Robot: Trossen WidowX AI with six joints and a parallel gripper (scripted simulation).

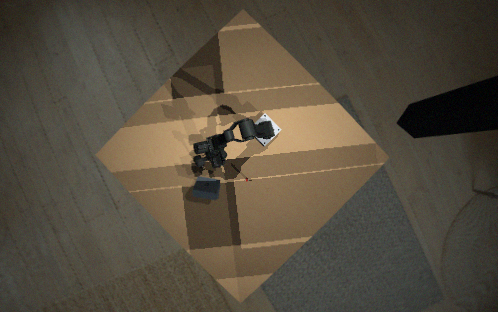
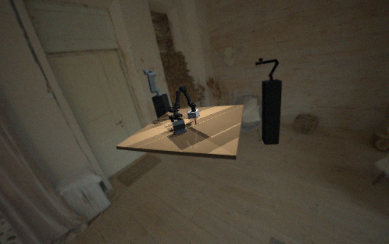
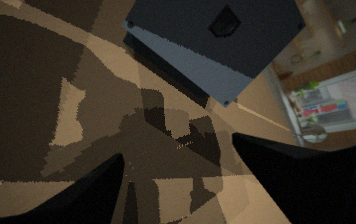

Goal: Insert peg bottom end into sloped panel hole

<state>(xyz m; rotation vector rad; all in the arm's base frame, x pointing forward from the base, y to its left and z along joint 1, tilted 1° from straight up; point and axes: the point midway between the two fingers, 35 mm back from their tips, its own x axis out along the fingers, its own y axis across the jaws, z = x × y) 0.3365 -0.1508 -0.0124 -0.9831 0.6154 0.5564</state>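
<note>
Now: the red peg 220 mm to the left of my gripper tip, 70 mm behind it and 10 mm above it. From my gripper tip the other things lie so: sloped panel: 100 mm ahead, 70 mm to the left, 30 mm above.
</note>
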